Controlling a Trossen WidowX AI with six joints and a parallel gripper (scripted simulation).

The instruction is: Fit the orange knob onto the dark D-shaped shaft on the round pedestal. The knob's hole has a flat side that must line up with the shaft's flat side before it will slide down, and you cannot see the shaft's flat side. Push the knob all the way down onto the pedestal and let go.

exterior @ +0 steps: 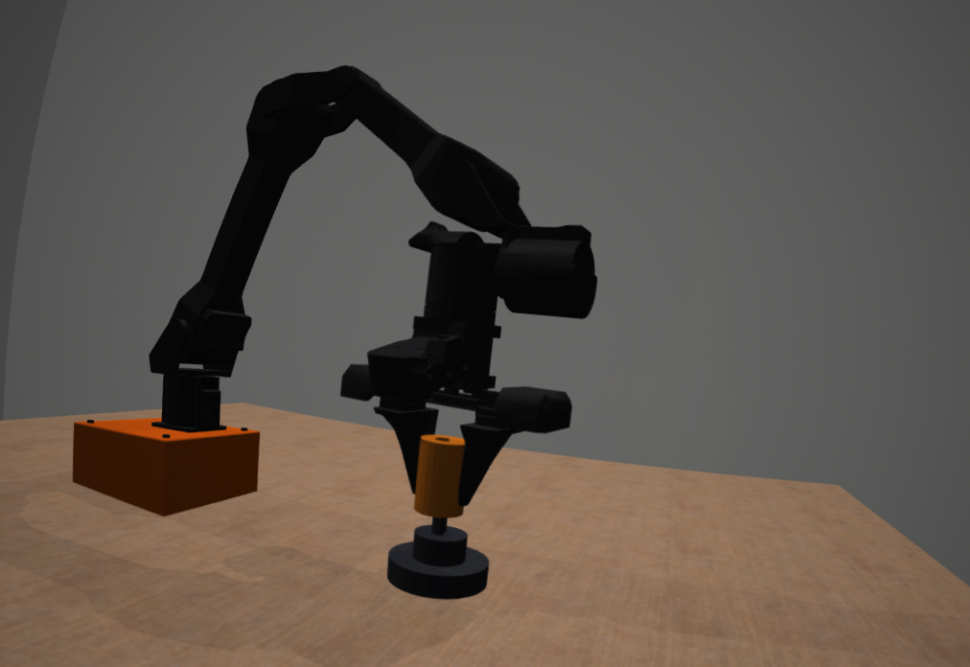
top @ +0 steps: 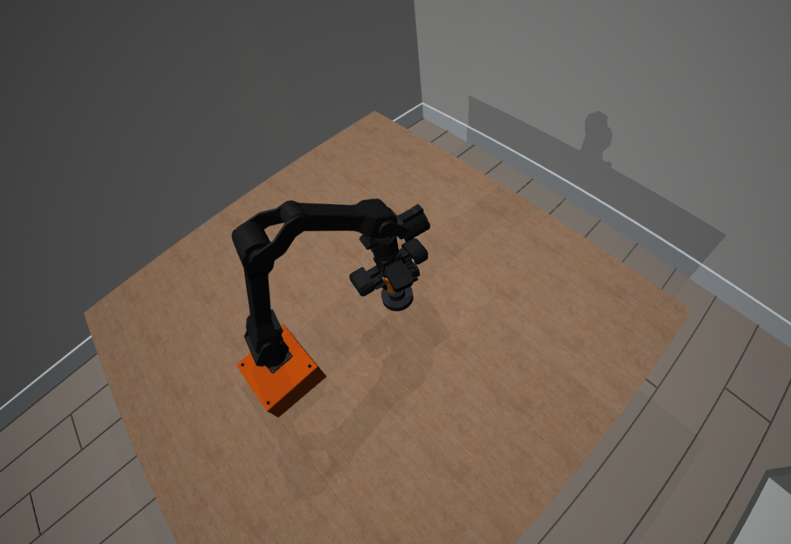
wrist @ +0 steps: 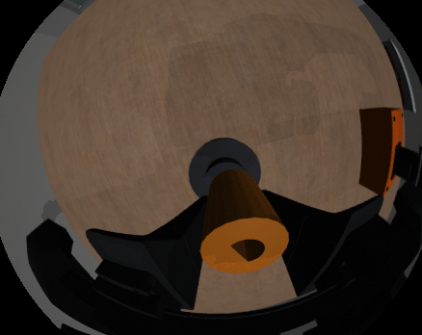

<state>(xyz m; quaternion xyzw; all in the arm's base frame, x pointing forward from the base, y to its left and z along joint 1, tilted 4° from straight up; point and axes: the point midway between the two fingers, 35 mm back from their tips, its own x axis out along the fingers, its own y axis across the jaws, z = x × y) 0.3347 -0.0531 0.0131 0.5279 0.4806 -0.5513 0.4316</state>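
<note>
Now: gripper tip 2 cm below the orange knob. Also, from my gripper tip: pedestal 4 cm below.
</note>
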